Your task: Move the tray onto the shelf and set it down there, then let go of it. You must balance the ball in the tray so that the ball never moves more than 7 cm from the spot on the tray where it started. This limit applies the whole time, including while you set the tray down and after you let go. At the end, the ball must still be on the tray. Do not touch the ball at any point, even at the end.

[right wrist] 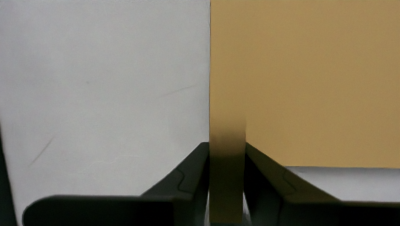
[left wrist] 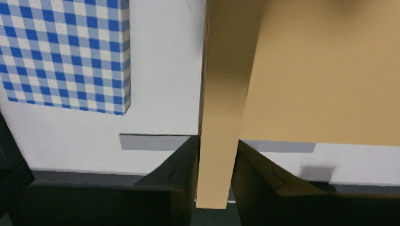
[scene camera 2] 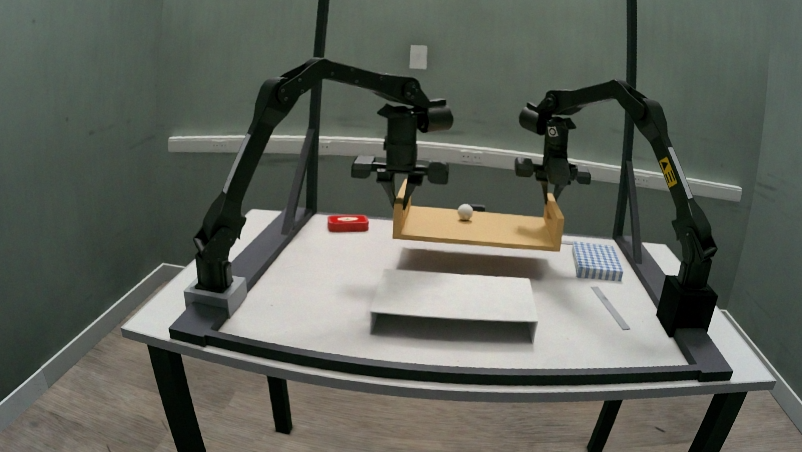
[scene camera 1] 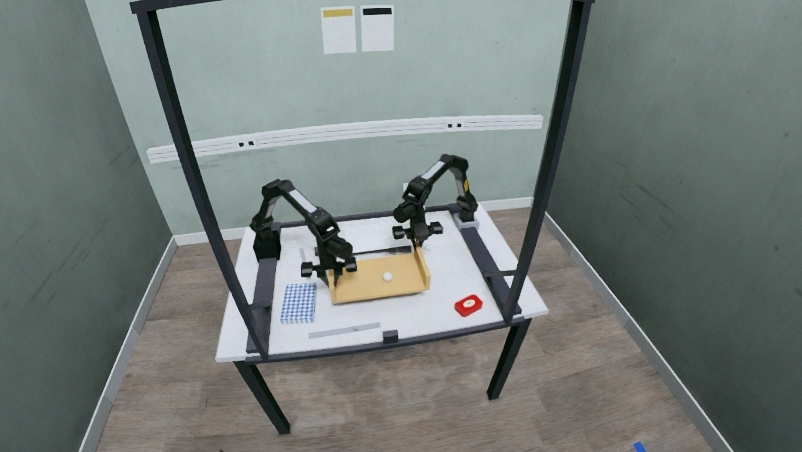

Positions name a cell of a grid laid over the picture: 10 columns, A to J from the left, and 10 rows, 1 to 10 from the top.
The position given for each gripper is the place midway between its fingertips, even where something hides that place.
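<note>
Scene camera 2 shows a tan tray (scene camera 2: F5) together with the left gripper (scene camera 2: G5) and the right gripper (scene camera 2: E5). In scene camera 1 the left gripper (scene camera 1: E7), the right gripper (scene camera 1: F6) and the tray (scene camera 1: F7) appear as well. The left wrist view has the left gripper (left wrist: F7) and the tray (left wrist: H4), while the right wrist view takes in the right gripper (right wrist: F7) along with the tray (right wrist: H5).
</note>
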